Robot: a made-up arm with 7 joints.
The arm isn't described. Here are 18 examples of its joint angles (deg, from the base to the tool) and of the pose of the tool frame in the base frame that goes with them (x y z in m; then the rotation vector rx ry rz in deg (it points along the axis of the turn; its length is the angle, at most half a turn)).
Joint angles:
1: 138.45 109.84 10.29 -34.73 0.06 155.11 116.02
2: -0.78 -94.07 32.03 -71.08 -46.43 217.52 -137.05
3: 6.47 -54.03 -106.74 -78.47 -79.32 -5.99 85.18
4: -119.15 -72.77 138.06 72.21 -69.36 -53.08 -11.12
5: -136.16 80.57 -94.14 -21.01 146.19 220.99 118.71
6: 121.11 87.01 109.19 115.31 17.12 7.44 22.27
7: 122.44 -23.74 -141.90 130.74 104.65 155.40 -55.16
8: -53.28 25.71 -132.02 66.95 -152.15 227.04 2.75
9: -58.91 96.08 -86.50 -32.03 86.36 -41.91 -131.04
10: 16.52 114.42 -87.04 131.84 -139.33 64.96 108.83
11: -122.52 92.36 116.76 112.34 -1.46 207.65 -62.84
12: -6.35 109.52 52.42 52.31 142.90 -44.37 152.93
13: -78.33 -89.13 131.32 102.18 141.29 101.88 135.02
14: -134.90 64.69 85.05 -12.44 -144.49 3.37 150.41
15: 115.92 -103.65 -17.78 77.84 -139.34 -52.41 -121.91
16: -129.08 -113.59 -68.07 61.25 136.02 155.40 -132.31
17: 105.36 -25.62 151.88 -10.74 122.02 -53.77 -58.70
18: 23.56 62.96 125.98 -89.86 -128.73 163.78 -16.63
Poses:
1: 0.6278 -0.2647 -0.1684 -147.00 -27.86 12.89
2: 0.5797 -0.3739 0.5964 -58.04 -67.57 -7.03
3: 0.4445 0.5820 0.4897 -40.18 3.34 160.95
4: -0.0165 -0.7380 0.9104 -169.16 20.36 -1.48
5: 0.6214 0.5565 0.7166 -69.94 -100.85 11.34
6: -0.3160 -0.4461 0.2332 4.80 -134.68 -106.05
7: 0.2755 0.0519 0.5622 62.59 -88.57 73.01
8: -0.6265 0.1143 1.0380 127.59 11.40 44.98
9: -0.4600 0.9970 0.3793 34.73 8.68 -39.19
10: -0.0581 -0.5972 0.5362 -53.27 105.18 -107.46
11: 0.4144 0.1342 0.2407 -7.45 105.03 88.29
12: -0.8291 0.5225 0.1582 150.21 -16.87 22.58
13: 0.2606 -0.1828 0.7357 -72.73 -32.04 -135.15
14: 0.5531 0.9889 0.6704 80.31 -46.48 -142.51
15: -0.1324 0.6837 -0.3741 -25.41 -19.19 -46.28
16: -0.6306 -0.0567 -0.1206 33.21 -76.62 -132.21
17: 0.2015 0.4923 1.3556 99.01 96.02 18.65
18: -0.1058 -0.5975 0.6061 -49.12 -122.80 116.99
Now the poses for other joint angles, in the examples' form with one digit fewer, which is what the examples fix.
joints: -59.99 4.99 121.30 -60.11 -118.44 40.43 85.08
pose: -0.555 -0.412 1.093 28.1 95.1 -94.5
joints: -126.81 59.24 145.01 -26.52 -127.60 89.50 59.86
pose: 0.118 0.901 0.914 -6.7 49.4 131.7
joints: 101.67 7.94 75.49 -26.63 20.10 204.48 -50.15
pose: 0.220 -0.052 1.231 -67.5 118.6 4.0
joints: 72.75 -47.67 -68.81 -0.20 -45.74 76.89 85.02
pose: 0.130 0.778 1.090 -45.1 -33.4 -133.3
